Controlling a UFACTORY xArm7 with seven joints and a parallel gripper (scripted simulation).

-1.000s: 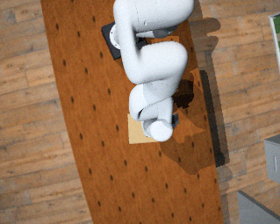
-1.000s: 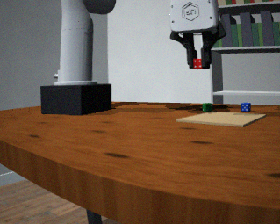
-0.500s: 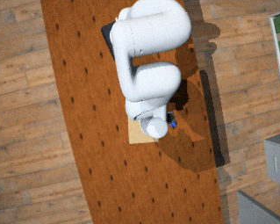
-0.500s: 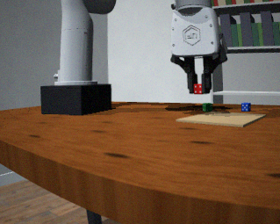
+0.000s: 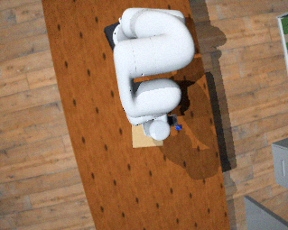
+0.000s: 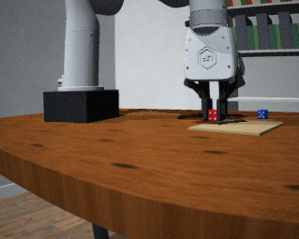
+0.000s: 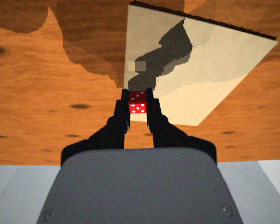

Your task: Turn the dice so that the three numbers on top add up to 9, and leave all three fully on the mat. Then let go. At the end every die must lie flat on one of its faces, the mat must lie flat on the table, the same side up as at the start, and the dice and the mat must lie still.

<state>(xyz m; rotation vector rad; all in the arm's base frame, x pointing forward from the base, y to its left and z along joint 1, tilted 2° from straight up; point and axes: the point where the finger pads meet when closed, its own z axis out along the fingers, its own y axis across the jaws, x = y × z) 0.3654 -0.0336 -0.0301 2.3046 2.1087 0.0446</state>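
The red die lies 1 cm below my hand. Also, from my hand: blue die (8 cm ahead, 14 cm to the left, 2 cm below); tan mat (5 cm ahead, 3 cm below); green die (2 cm behind, 11 cm to the left, 2 cm below).
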